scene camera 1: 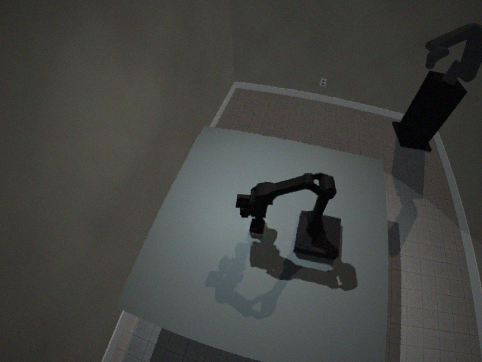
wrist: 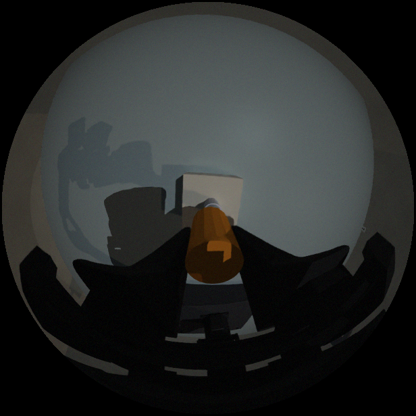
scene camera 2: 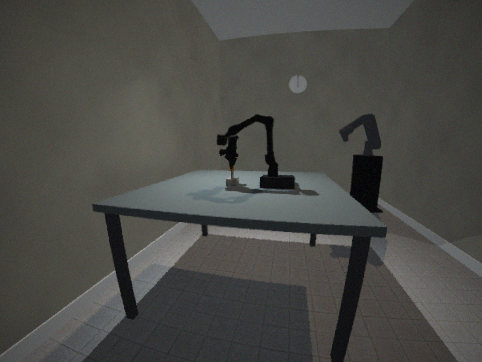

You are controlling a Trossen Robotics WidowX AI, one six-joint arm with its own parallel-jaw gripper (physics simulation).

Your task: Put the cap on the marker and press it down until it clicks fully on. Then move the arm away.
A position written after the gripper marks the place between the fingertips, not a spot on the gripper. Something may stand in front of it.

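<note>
The wrist view shows the gripper [wrist: 210,231] together with a pale block [wrist: 196,186].
</note>
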